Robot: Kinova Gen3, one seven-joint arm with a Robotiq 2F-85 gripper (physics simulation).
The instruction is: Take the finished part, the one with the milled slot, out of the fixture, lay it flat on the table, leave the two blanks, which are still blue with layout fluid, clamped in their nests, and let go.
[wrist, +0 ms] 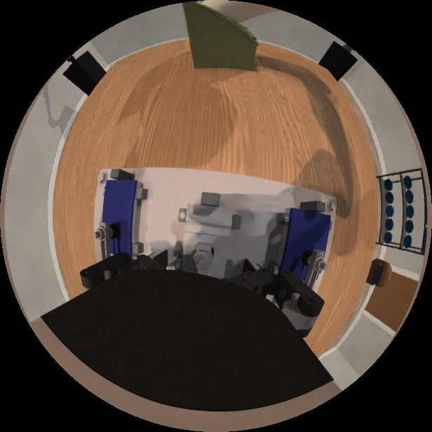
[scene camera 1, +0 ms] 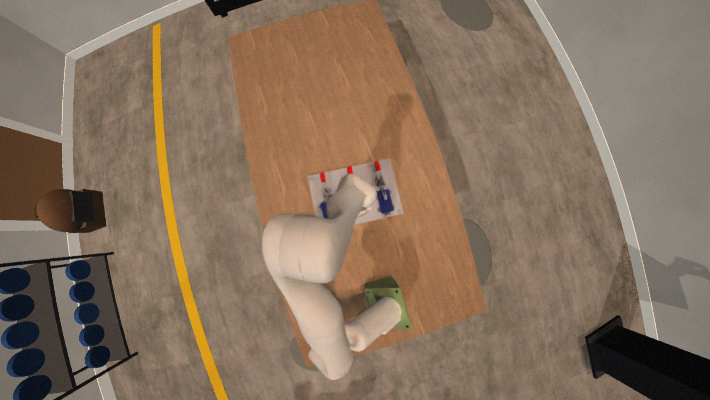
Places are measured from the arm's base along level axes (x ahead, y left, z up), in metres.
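Pixels of known places: arm's base, origin of its link: (scene camera 1: pixel 390 308).
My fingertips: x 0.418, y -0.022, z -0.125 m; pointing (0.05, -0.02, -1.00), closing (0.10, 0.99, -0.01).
Note:
Ahead of a thing's pixels: the offset from my fingertips to its top centre. Level surfaces: height alone.
The finished part (wrist: pixel 210 224) is bare grey and lies in the middle nest of the fixture plate (wrist: pixel 160 205) (scene camera 1: pixel 314 188). In the wrist view a clamp tip (wrist: pixel 202 256) shows over its near portion; whether it presses on the part I cannot tell. One blue blank {0.105 m right, 0.050 m back, 0.015 m up} (wrist: pixel 120 205) (scene camera 1: pixel 385 201) sits in one outer nest, the other blue blank {0.113 m left, 0.018 m back, 0.020 m up} (wrist: pixel 306 232) (scene camera 1: pixel 324 209) in the opposite outer nest, each with a clamp arm over it. My gripper (wrist: pixel 204 263) is open and empty, its fingers spread either side of the middle clamp. In the scene view the arm hides the fingers and finished part.
Red clamp handles {0.096 m left, 0.116 m ahead, 0.041 m up} (scene camera 1: pixel 322 177) {0.013 m right, 0.102 m ahead, 0.046 m up} (scene camera 1: pixel 350 170) {0.122 m right, 0.089 m ahead, 0.036 m up} (scene camera 1: pixel 377 166) stand along the plate's far edge. The green arm base (scene camera 1: pixel 388 285) (wrist: pixel 222 47) is bolted near one end of the wooden table {0.016 m down} (scene camera 1: pixel 320 90) (wrist: pixel 165 115). Grey stop blocks (wrist: pixel 210 198) stand around the nests.

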